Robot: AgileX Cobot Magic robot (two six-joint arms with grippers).
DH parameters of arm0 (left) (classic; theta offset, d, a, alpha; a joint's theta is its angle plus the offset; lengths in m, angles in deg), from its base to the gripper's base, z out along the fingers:
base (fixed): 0 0 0 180
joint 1: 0 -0.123 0 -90
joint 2: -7.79 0 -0.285 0
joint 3: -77.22 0 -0.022 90
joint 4: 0 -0.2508 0 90
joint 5: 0 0 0.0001 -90
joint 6: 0 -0.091 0 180
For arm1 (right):
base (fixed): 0 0 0 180
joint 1: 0 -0.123 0 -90
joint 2: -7.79 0 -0.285 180
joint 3: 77.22 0 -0.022 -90
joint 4: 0 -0.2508 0 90
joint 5: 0 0 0.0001 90
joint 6: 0 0.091 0 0
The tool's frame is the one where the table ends.
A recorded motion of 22 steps. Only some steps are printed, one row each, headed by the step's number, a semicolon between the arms.
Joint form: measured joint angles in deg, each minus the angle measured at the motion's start. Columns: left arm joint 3, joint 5, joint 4, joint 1, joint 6, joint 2; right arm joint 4, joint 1, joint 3, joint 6, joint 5, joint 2.
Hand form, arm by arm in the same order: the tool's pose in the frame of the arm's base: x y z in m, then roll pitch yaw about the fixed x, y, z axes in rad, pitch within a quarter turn. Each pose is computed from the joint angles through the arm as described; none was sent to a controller.
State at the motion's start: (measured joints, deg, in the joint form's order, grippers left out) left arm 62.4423 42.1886 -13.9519 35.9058 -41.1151 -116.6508; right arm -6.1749 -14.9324 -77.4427 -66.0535 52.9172 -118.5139
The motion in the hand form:
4: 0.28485 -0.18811 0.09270 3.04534 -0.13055 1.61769; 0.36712 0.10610 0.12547 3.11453 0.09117 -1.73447
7: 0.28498 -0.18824 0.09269 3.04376 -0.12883 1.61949; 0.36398 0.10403 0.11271 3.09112 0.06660 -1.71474
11: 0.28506 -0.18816 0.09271 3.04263 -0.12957 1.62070; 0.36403 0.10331 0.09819 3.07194 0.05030 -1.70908
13: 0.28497 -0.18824 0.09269 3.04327 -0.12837 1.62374; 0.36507 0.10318 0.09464 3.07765 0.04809 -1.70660
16: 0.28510 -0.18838 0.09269 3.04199 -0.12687 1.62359; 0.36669 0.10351 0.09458 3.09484 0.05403 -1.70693
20: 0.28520 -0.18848 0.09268 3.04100 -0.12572 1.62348; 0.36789 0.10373 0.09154 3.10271 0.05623 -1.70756
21: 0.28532 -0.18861 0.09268 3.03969 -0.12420 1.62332; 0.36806 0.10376 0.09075 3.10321 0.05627 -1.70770
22: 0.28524 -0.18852 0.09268 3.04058 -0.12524 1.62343; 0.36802 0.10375 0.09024 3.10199 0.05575 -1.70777
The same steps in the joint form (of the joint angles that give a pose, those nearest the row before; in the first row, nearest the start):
4: 0.00 -0.22 0.00 0.00 -0.16 0.00; -0.71 0.10 1.56 -4.05 -1.21 -0.13
7: 0.00 -0.34 0.00 0.00 -0.05 0.00; 0.21 0.10 2.61 -4.75 -1.75 -1.46
11: 0.00 -0.34 -0.11 0.00 0.10 0.00; 0.71 0.10 2.82 -4.88 -2.65 -3.53
13: 0.00 -0.34 0.01 0.00 0.19 0.00; 0.98 0.10 2.82 -4.88 -3.43 -4.06
16: 0.00 -0.45 0.01 0.00 0.19 0.00; 0.98 0.10 2.82 -4.88 -4.47 -4.06
20: 0.00 -0.54 0.01 0.00 0.19 0.00; 0.98 0.10 2.82 -4.88 -5.39 -4.51
21: 0.00 -0.66 0.01 0.00 0.19 0.00; 0.98 0.10 2.82 -4.88 -5.54 -4.63
22: 0.00 -0.58 0.01 0.00 0.19 0.00; 0.98 0.10 2.82 -4.88 -5.54 -4.70

